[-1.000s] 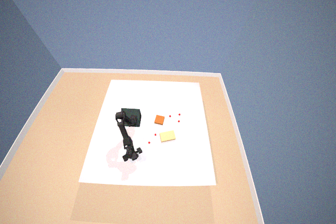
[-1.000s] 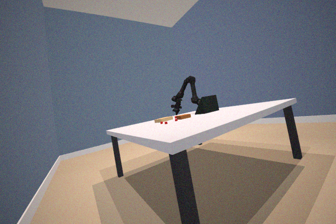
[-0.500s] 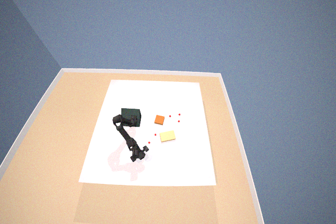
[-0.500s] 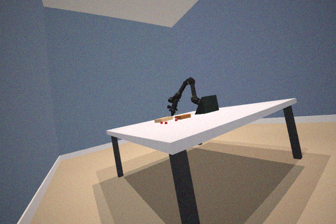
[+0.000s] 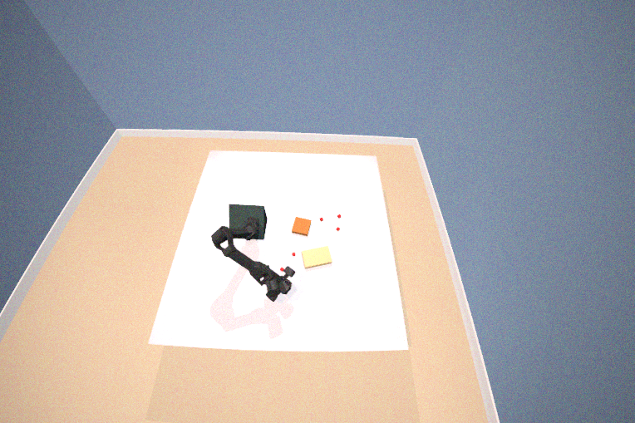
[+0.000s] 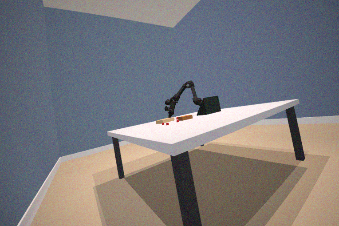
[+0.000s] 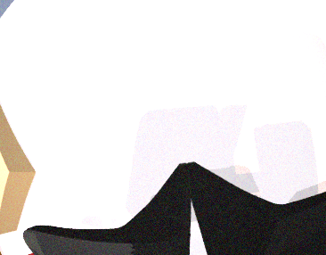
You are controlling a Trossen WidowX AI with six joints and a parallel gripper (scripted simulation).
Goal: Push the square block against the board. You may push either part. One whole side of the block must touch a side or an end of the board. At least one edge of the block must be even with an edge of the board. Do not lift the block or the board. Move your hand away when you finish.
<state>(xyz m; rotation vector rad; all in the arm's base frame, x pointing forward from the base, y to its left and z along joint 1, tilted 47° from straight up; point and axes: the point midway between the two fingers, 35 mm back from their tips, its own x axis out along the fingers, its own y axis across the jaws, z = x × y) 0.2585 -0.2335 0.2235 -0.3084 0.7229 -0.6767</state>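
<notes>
My gripper tip is now 130 mm short of the board and 200 mm to the right of it. Round my gripper tip: orange square block: 10 mm ahead, 380 mm to the left.
</notes>
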